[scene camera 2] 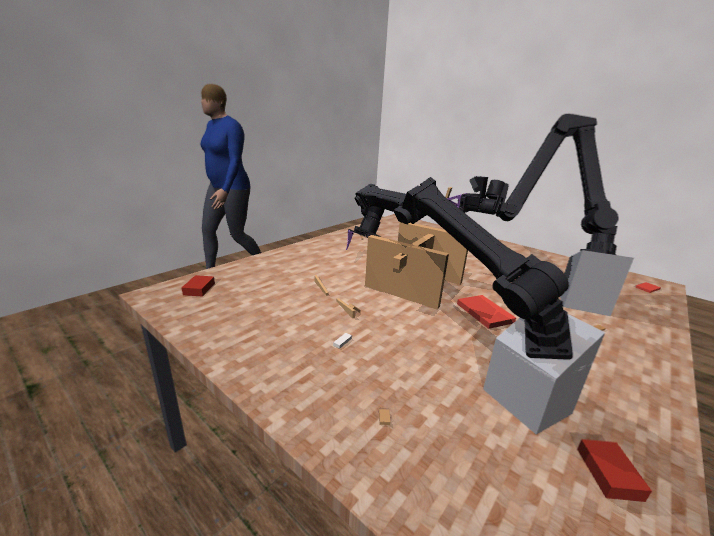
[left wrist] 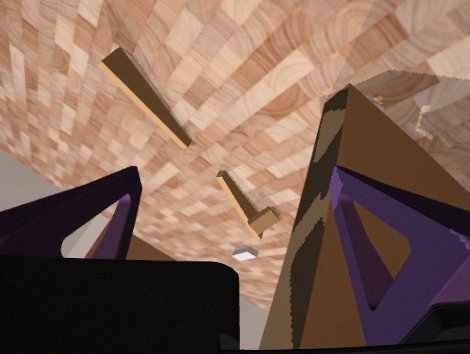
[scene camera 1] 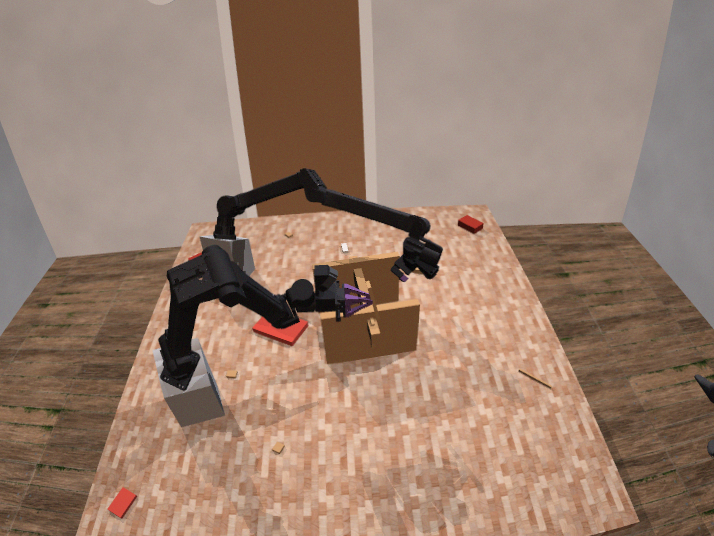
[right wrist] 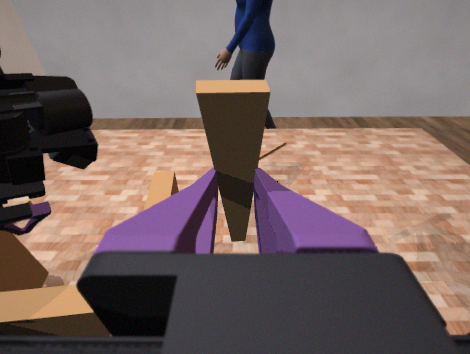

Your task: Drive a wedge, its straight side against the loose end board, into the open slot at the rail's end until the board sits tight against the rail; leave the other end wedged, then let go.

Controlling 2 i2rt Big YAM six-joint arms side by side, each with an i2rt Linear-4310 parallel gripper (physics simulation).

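Places are measured from the left arm's base along level axes (x ahead, y left, z up), in centimetres.
Pixels of known places: left gripper, between the fingertips: (scene camera 2: 358, 254) (left wrist: 235, 176) (scene camera 1: 410, 271) (right wrist: 17, 209); right gripper, between the fingertips: (scene camera 1: 372, 299) (right wrist: 235, 177); left arm's base, origin of its link: (scene camera 2: 547, 335) (scene camera 1: 224, 237); right arm's base, origin of its link: (scene camera 1: 180, 367).
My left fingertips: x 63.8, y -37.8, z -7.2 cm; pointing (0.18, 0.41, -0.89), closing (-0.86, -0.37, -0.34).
For each thing: its top centre in the pictures, then the offset to it from my left fingertips.
- nearer, centre of its top: (scene camera 1: 370, 309) (scene camera 2: 433, 228) dx -23.0, dy -23.1, dz +8.7 cm
- farther, centre of its top: (scene camera 1: 356, 260) (scene camera 2: 406, 244) dx -19.5, dy +2.1, dz +8.7 cm
- wooden rail, centre of its top: (scene camera 1: 363, 288) (scene camera 2: 420, 241) dx -21.3, dy -10.9, dz +6.6 cm
- wedge, centre of its top: (right wrist: 224, 74) (scene camera 2: 447, 187) dx -24.6, dy -30.5, dz +24.8 cm
- loose wooden strip, centre of its top: (left wrist: 142, 116) (scene camera 2: 321, 281) dx +9.4, dy +12.0, dz -9.0 cm
- red plate, centre of its top: (scene camera 1: 279, 324) (scene camera 2: 485, 308) dx -49.6, dy -0.9, dz -9.7 cm
- white block, centre of its top: (left wrist: 243, 256) (scene camera 2: 342, 338) (scene camera 1: 344, 247) dx -14.0, dy +38.7, dz -10.6 cm
- thin stick, centre of its top: (right wrist: 272, 149) (scene camera 1: 535, 377) dx +23.1, dy -54.3, dz -10.9 cm
Two upright wooden boards stand parallel, one nearer (scene camera 1: 346, 343) (scene camera 2: 455, 246) and one farther (scene camera 1: 387, 278) (scene camera 2: 397, 282) in scene camera 1. A wooden rail (scene camera 1: 361, 278) (scene camera 2: 425, 241) runs between them; its end (scene camera 1: 373, 328) sticks out through the nearer board. A slot there is too small to make out. My right gripper (scene camera 1: 370, 300) (right wrist: 235, 177) is shut on a wedge (right wrist: 232, 130) (scene camera 2: 448, 193), held upright, narrow end down, above the rail near that board. My left gripper (scene camera 1: 416, 275) (left wrist: 235, 176) is open and empty beside the farther board.
A loose wooden strip (scene camera 2: 321, 285) (left wrist: 145, 97) and another (scene camera 2: 346, 306) (left wrist: 240, 197) with a small block lie beyond the farther board. A red plate (scene camera 1: 280, 330) (scene camera 2: 485, 311) lies left of the boards in scene camera 1. A white block (scene camera 1: 344, 247) (scene camera 2: 342, 340) and a thin stick (scene camera 1: 534, 378) lie on the table.
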